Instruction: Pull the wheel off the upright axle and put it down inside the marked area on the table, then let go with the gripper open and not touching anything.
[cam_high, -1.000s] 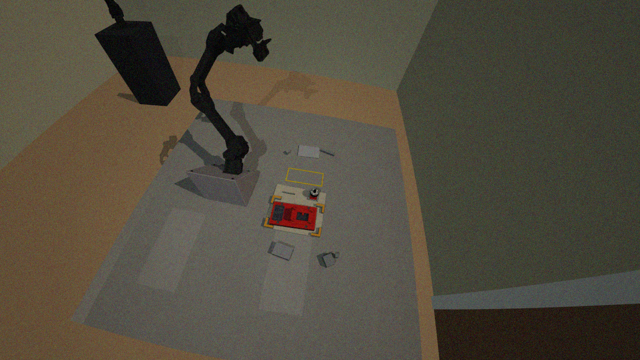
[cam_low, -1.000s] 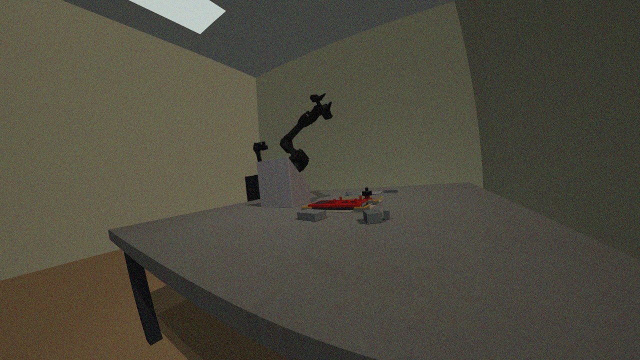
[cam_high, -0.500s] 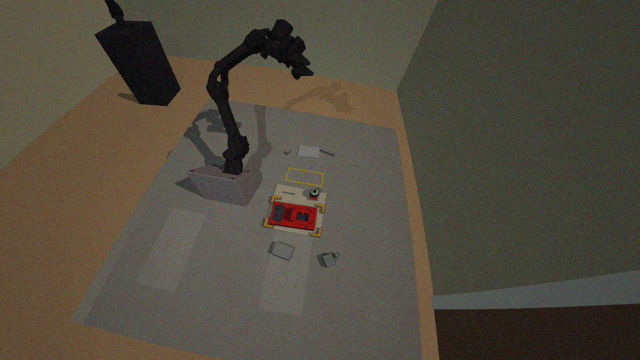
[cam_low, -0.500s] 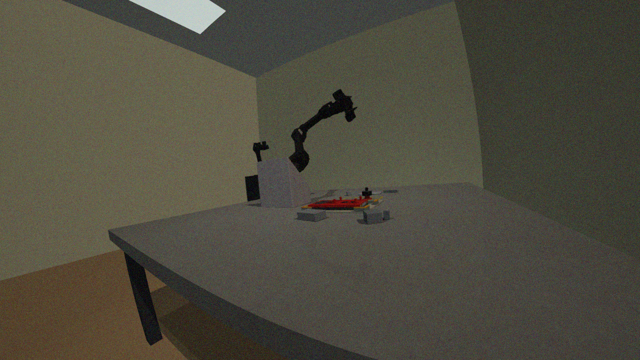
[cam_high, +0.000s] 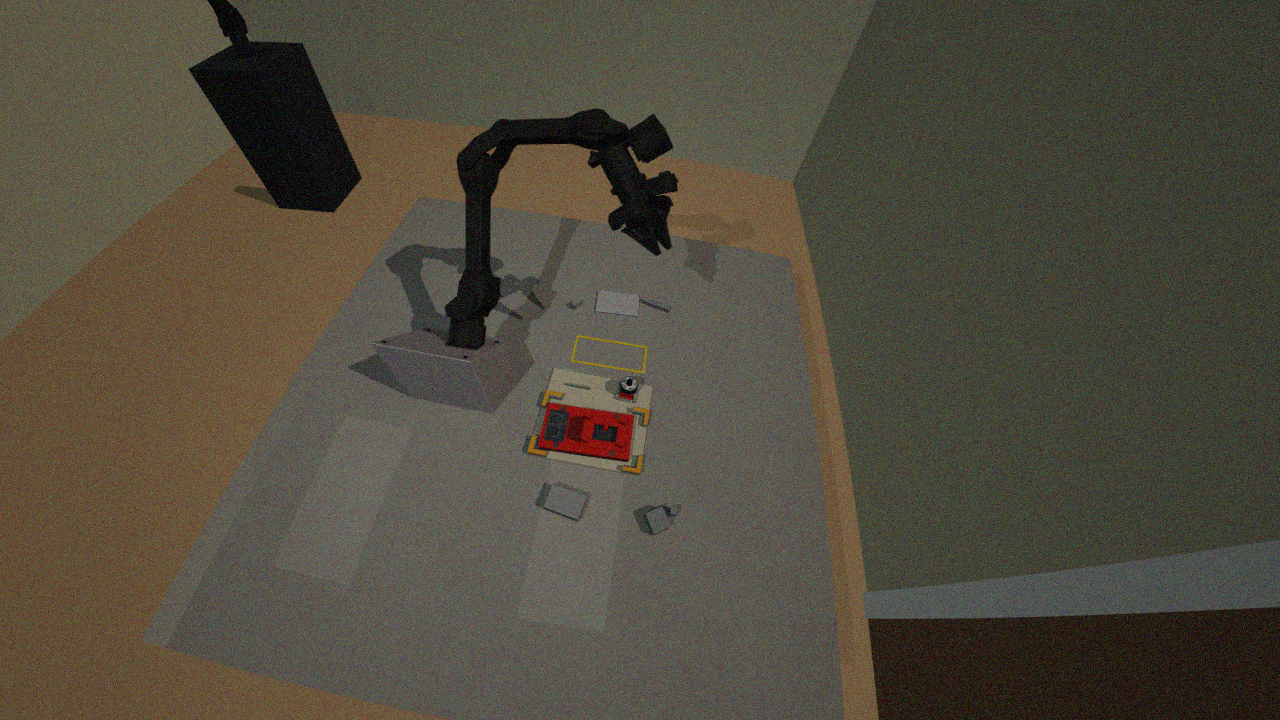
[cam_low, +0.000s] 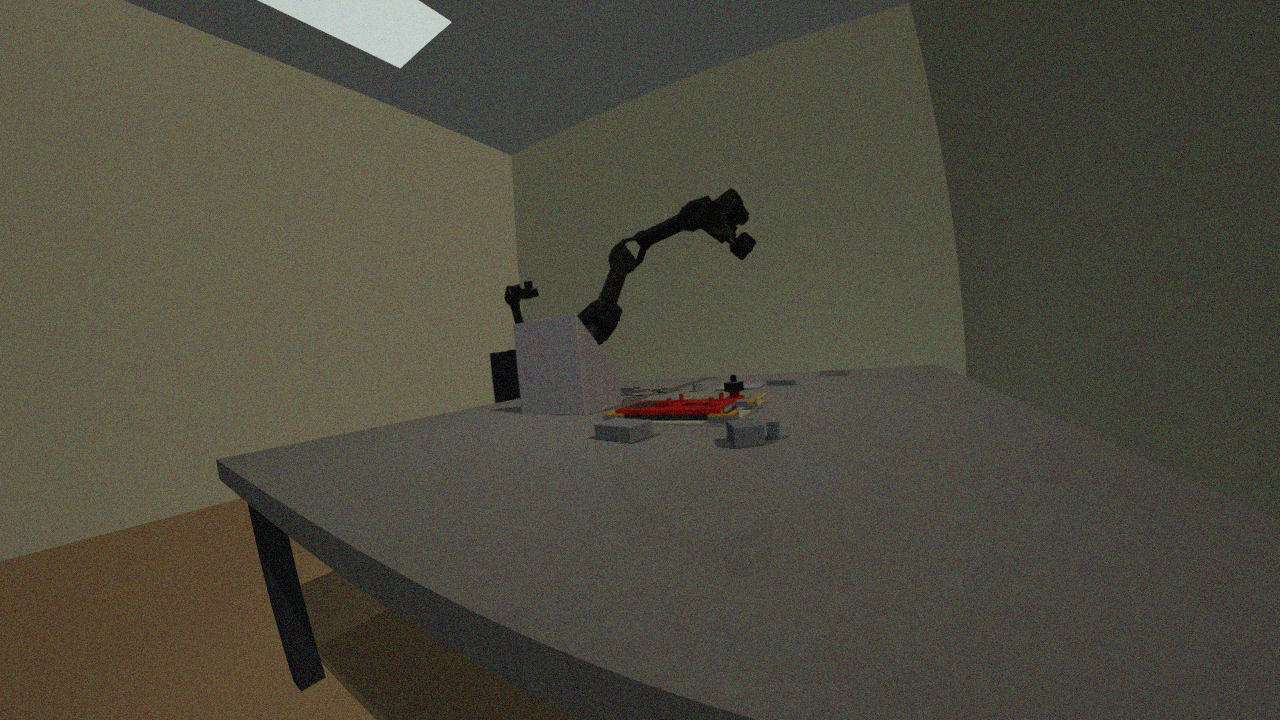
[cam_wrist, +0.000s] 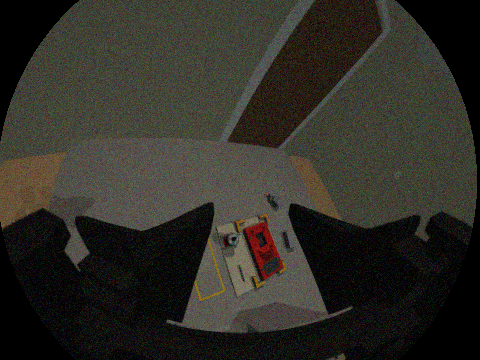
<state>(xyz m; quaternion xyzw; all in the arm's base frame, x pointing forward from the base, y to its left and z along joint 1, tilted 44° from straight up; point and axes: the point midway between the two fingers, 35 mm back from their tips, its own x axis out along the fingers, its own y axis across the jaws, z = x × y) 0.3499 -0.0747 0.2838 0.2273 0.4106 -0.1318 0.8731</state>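
The grey wheel lies 31 cm below my gripper tip, 12 cm to the right of it and 3 cm behind it. Round my gripper tip: dark axle: 32 cm below, 12 cm to the right, 3 cm behind.
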